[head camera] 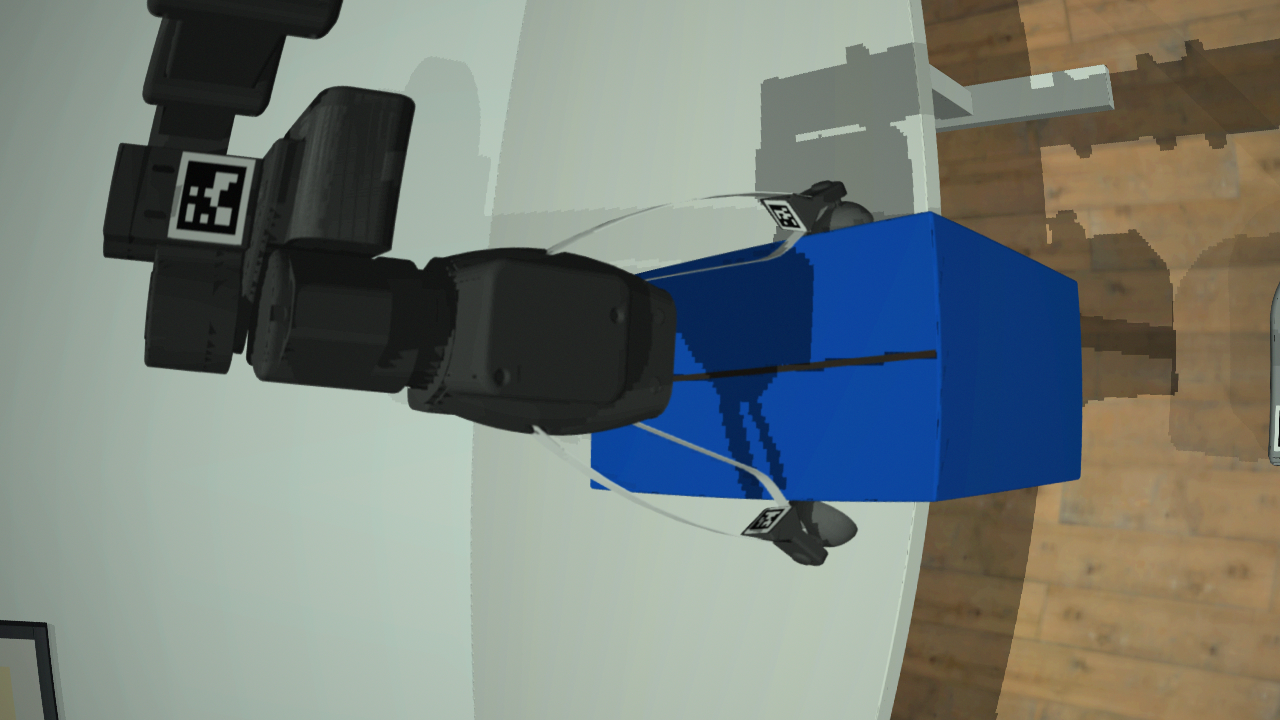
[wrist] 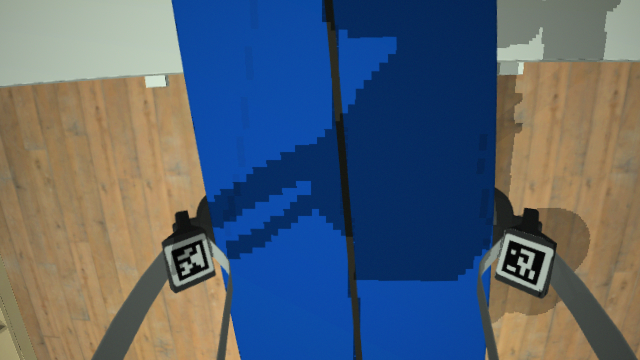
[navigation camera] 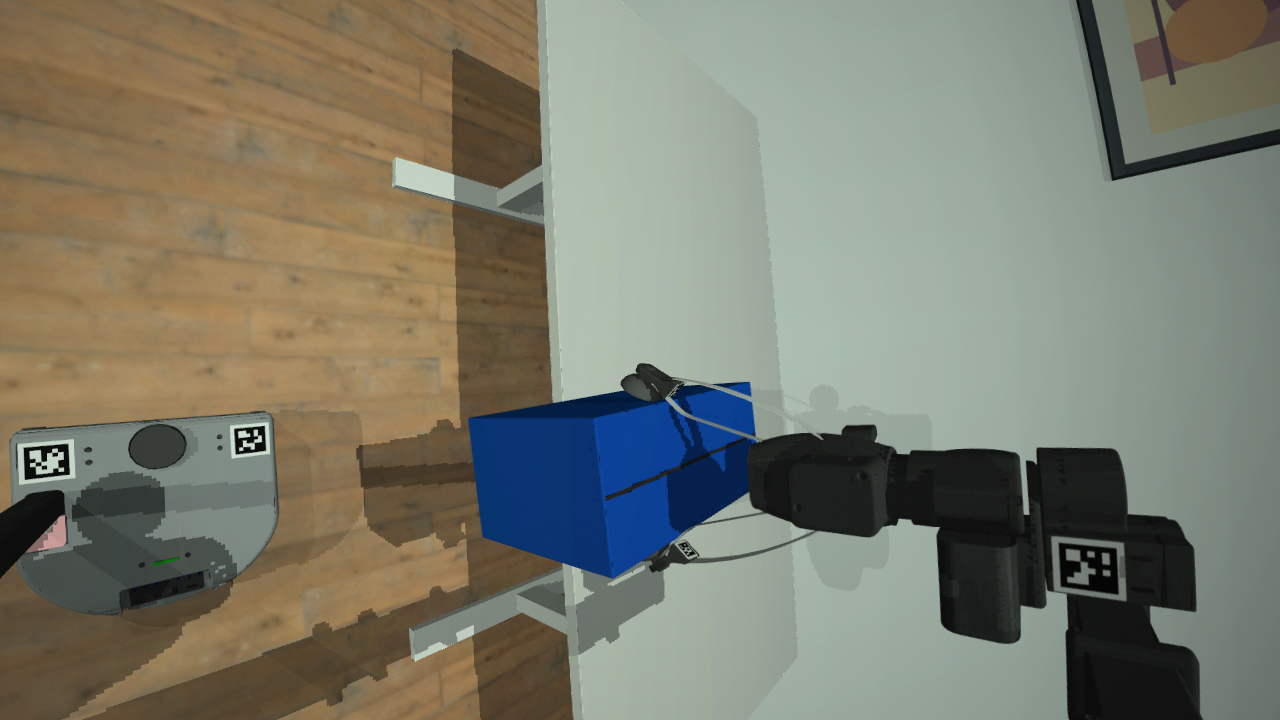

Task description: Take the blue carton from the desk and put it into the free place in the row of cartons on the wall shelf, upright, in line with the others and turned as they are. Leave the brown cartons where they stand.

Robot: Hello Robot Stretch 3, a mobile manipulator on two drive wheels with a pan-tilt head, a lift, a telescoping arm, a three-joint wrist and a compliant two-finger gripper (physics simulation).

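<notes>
The blue carton has a dark seam along its top face. My gripper is shut on it, one fingertip pressed against each long side, with the gripper body over the seam. The carton is held level, raised over the desk, and its near end sticks out past the desk's front edge. Its underside is hidden. The wall shelf, the brown cartons and the free place do not show in these views.
The wall rises behind the desk, with a framed picture on it. Desk feet stick out over the wooden floor. My base stands in front of the desk. A beige edge shows at the wrist view's lower left.
</notes>
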